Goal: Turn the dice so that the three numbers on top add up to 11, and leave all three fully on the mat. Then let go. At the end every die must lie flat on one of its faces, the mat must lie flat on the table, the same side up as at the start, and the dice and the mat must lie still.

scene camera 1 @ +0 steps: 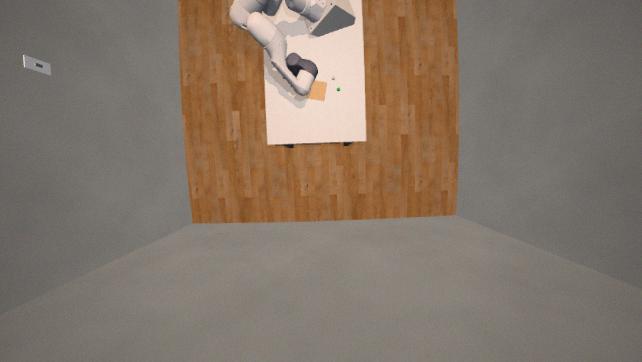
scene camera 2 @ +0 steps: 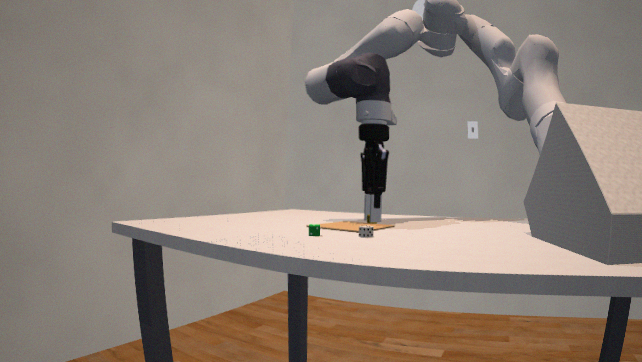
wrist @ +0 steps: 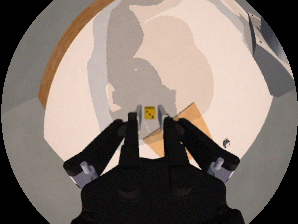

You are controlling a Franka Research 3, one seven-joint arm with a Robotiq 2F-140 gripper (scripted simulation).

Labels:
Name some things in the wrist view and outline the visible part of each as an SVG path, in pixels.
My gripper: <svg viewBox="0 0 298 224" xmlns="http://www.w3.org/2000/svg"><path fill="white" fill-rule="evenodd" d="M63 164L63 168L73 182L82 189L82 212L71 221L71 224L245 224L241 212L238 209L231 209L226 203L225 182L228 181L239 165L239 157L221 148L189 120L179 118L178 121L174 121L172 117L169 117L169 114L166 113L162 105L158 105L158 121L163 133L164 157L156 159L140 157L138 134L140 134L142 121L142 105L137 105L135 112L128 113L128 122L123 122L122 119L114 120L80 153L66 160ZM186 149L201 169L190 164ZM124 139L118 165L101 175Z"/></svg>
A tan mat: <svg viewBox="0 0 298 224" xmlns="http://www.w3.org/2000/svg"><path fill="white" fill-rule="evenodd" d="M159 127L142 140L159 157L164 157L163 133L161 133ZM173 117L176 121L182 117L186 118L213 140L194 102Z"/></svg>

